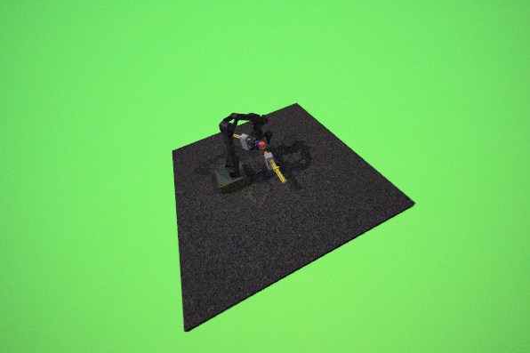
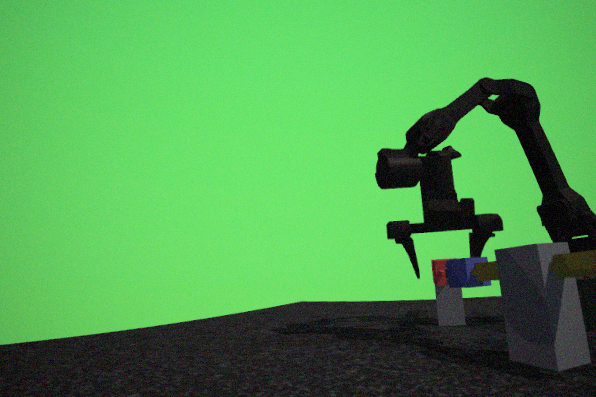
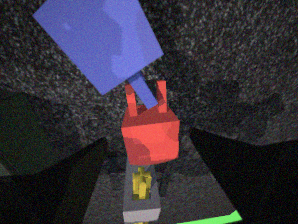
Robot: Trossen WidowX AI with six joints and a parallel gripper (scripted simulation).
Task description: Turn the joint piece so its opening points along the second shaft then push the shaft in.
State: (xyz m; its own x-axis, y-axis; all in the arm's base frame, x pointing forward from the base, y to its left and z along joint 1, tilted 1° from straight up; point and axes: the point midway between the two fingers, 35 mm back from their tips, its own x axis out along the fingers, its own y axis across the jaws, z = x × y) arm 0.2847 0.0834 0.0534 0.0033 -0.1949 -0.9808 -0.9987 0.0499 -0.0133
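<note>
The red joint piece is 2 cm to the left of my gripper tip and 1 cm above it.
</note>
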